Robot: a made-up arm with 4 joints.
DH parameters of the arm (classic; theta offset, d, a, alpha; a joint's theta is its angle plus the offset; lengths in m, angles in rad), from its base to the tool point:
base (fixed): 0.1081 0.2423 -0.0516 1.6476
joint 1: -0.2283 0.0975 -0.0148 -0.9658
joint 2: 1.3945 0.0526 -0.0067 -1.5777
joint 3: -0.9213 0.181 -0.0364 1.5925
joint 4: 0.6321 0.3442 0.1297 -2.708
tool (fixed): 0.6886 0.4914 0 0
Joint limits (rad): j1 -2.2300..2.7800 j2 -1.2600..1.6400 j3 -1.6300..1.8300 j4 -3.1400..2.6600
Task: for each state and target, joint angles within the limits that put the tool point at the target. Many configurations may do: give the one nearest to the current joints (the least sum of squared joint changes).
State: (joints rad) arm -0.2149 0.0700 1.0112 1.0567
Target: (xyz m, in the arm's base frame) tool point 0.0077 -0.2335 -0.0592
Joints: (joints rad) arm 0.5097 0.7082 0.5668 1.5333
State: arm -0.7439 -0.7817 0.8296 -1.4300
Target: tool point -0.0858 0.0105 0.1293
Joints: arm -1.3663 -1.2600 1.1355 -2.1951
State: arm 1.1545 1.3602 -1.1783 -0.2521
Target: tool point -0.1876 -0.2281 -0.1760
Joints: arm 1.2896 0.7738 -1.1287 0.0602
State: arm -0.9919 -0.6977 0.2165 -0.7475
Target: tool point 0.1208 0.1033 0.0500
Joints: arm -1.4896 -1.2600 0.3538 -1.4331
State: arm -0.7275 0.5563 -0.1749 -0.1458
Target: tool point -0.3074 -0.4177 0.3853
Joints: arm -0.7174 1.1939 -0.2079 -0.3598
